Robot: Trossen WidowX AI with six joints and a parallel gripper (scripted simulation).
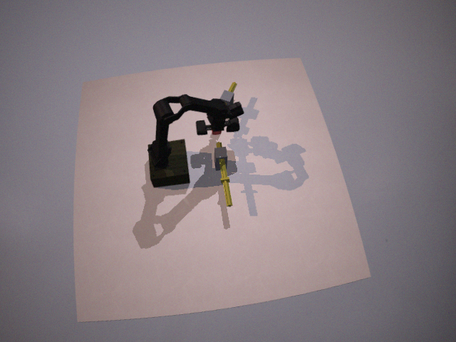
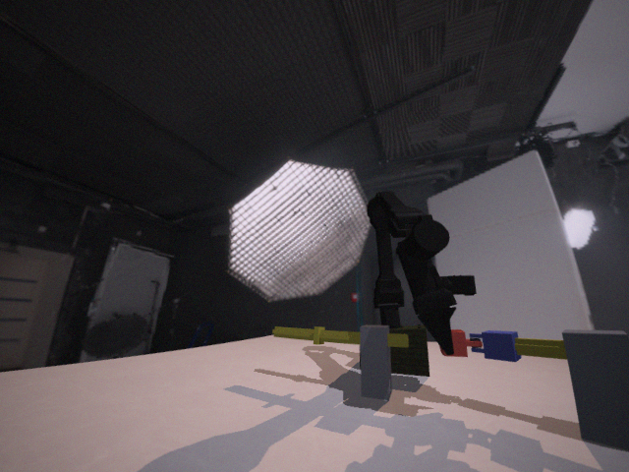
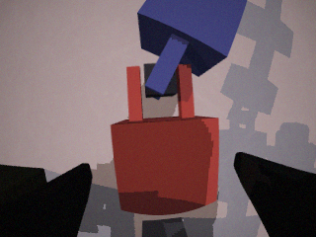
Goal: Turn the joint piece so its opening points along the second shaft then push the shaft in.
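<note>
Now: gripper tip 1 cm to the right of the red joint piece and 1 cm below it.
</note>
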